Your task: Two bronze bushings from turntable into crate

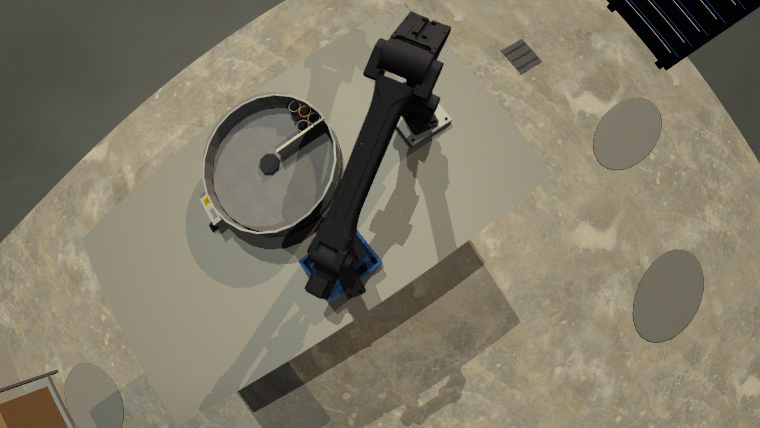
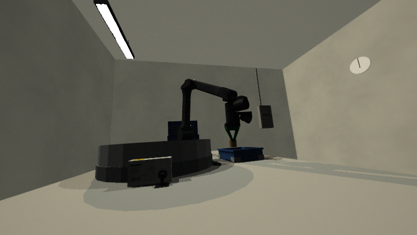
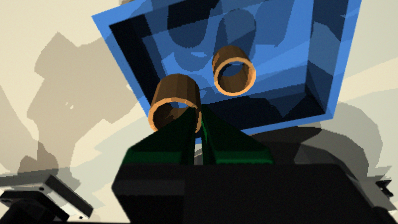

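Right now my hand is 3 cm short of the blue crate, 1 cm to the right of it and 7 cm above it. Also, from my hand: turntable 9 cm ahead, 34 cm to the right, 4 cm below.
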